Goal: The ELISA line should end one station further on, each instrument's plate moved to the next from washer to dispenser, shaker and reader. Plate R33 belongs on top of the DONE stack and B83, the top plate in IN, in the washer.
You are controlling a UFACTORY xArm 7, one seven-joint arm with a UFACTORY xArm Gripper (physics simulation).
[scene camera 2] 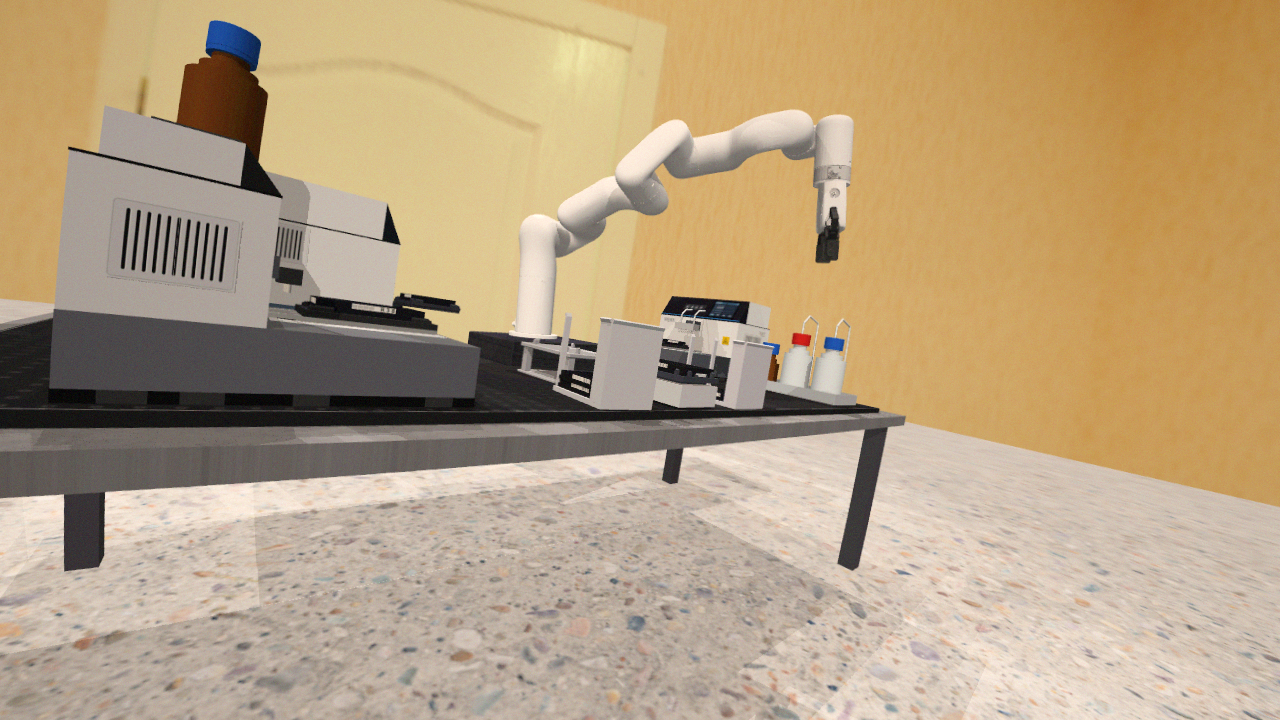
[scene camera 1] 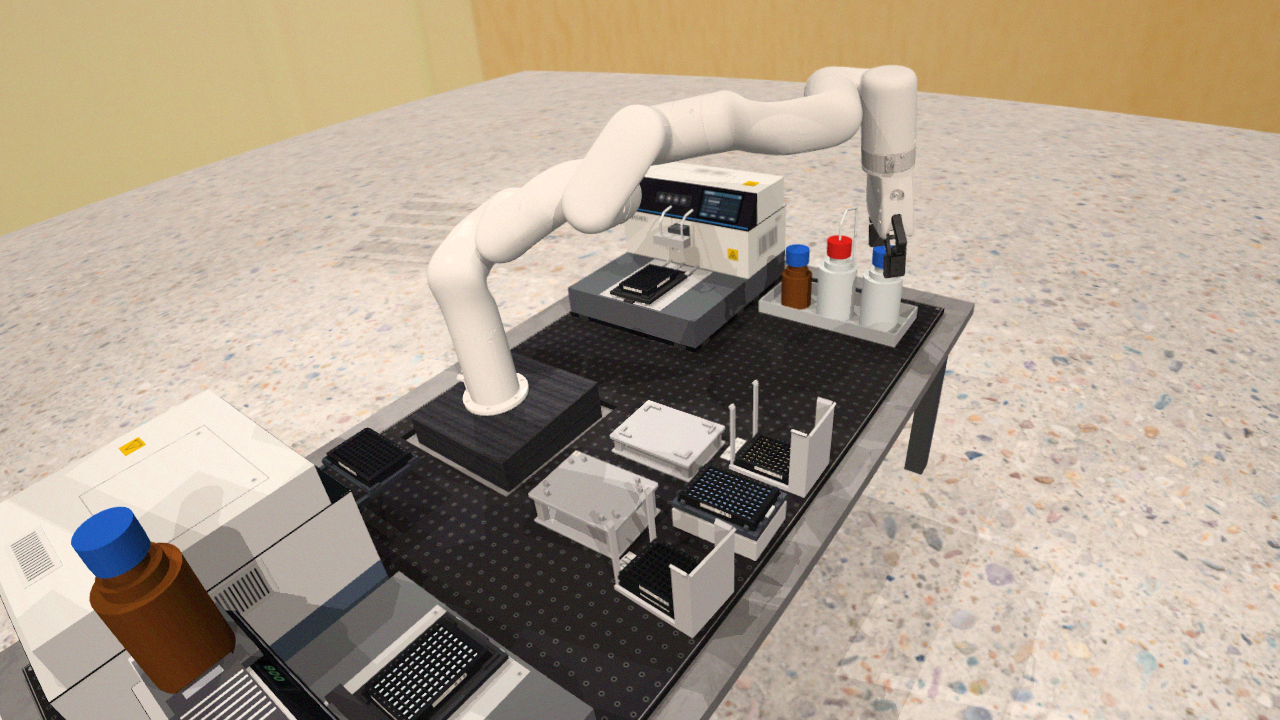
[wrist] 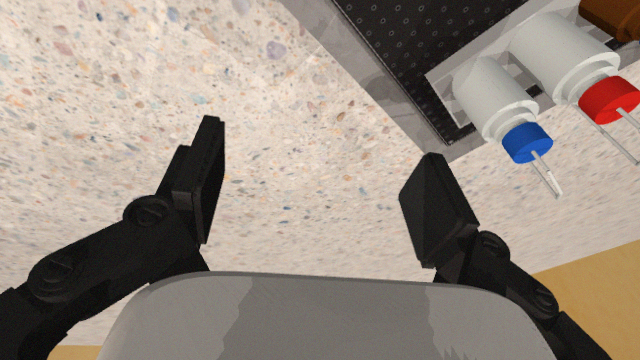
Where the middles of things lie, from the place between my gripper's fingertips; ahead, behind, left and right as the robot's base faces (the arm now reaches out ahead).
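Scene:
Starting from the blue-welled plate (scene camera 1: 736, 498), my hand is far above it, a fair way past it and far to the left of it. Then there is the red-capped bottle (scene camera 1: 837, 275), which is a fair way below my hand, a fair way behind it and far to the left of it. Going by their middles, the blue-welled plate is the nearest to my hand of the things named here.

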